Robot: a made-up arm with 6 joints.
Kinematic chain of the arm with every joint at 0, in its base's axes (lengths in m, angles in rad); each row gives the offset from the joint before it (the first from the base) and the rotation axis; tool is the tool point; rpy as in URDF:
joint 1: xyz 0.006 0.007 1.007 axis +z
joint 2: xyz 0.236 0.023 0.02 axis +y
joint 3: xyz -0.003 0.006 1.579 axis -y
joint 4: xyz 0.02 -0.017 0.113 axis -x
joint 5: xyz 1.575 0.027 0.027 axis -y
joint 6: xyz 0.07 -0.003 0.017 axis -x
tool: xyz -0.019 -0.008 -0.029 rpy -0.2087 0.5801 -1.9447
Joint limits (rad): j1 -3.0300..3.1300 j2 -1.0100..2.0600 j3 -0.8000..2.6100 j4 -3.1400..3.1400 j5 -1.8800..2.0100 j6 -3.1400..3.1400
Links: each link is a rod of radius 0.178 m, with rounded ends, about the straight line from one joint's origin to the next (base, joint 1, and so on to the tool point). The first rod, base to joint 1, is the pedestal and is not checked.
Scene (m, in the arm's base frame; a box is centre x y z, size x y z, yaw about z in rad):
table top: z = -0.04
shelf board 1: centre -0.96 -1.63 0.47 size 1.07 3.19 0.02 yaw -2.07
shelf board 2: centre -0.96 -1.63 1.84 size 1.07 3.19 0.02 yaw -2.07
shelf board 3: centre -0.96 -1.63 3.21 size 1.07 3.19 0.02 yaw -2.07
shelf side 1: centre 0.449 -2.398 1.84 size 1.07 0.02 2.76 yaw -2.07
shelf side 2: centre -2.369 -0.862 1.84 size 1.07 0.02 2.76 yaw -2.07
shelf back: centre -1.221 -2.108 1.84 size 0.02 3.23 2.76 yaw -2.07
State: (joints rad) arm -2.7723 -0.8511 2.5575 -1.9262 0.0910 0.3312
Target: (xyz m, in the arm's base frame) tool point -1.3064 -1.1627 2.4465
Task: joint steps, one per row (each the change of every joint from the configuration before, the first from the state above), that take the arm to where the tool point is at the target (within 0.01 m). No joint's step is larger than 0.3 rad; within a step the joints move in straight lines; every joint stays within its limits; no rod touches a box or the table.
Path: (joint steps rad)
1: 0.0065 0.0226 -0.2866 -0.0047 0.0039 0.0056
2: 0.0066 0.0226 -0.2865 -0.0048 0.0039 0.0057
3: 0.0065 0.0226 -0.2866 -0.0047 0.0040 0.0056
4: 0.0065 0.0225 -0.2866 -0.0048 0.0039 0.0057
5: 0.0066 0.0226 -0.2865 -0.0047 0.0039 0.0056
6: 0.0065 0.0226 -0.2866 -0.0047 0.0039 0.0057
7: 0.0065 0.0226 -0.2866 -0.0048 0.0039 0.0056
8: 0.0066 0.0226 -0.2865 -0.0047 0.0040 0.0056
9: 0.0065 0.0226 -0.2866 -0.0047 0.0039 0.0057
10: 0.0065 0.0226 -0.2865 -0.0048 0.0039 0.0056
11: 0.0066 0.0225 -0.2866 -0.0047 0.0039 0.0057
12: 0.1474 0.2640 0.1802 0.0026 -0.0095 -0.0054
13: 0.1474 0.2640 0.1803 0.0025 -0.0095 -0.0054

